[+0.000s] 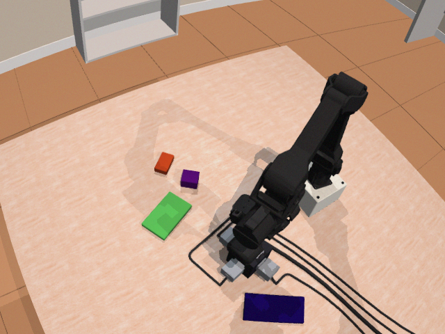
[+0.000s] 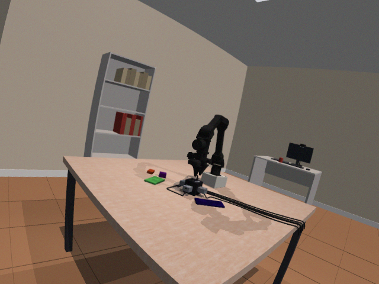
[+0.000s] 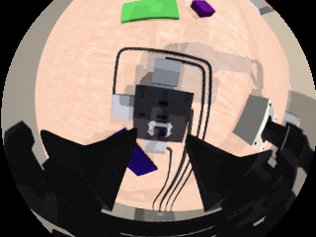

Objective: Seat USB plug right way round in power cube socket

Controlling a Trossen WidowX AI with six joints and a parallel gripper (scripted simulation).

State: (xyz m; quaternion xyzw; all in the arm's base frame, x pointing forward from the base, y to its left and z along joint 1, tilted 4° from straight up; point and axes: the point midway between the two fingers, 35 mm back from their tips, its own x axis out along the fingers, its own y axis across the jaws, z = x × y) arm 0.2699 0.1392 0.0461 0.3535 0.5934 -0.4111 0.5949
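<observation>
The USB plug lies 20 mm below my gripper tip. Also, from my gripper tip: green pad 160 mm ahead, 200 mm to the right, 100 mm below; navy flat block 140 mm to the left, 100 mm below; grey socket 10 mm to the left, 40 mm below.
</observation>
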